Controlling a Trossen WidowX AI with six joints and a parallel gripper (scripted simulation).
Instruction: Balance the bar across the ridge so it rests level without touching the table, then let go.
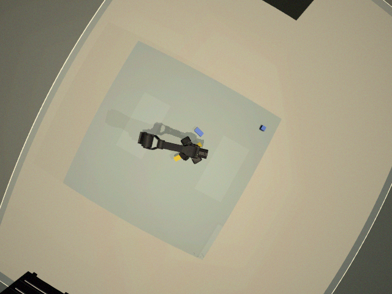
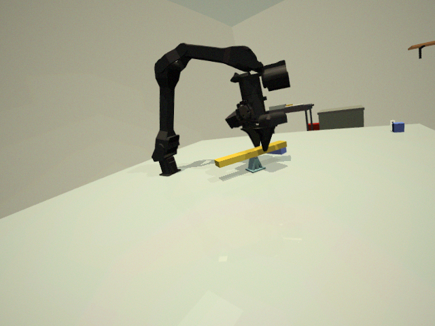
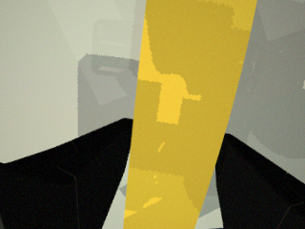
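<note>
My gripper tip is 20 mm to the left of the yellow bar and 10 mm past it. The rest, counted from my gripper tip: small blue cube: 410 mm to the left, 400 mm ahead, 30 mm below.
</note>
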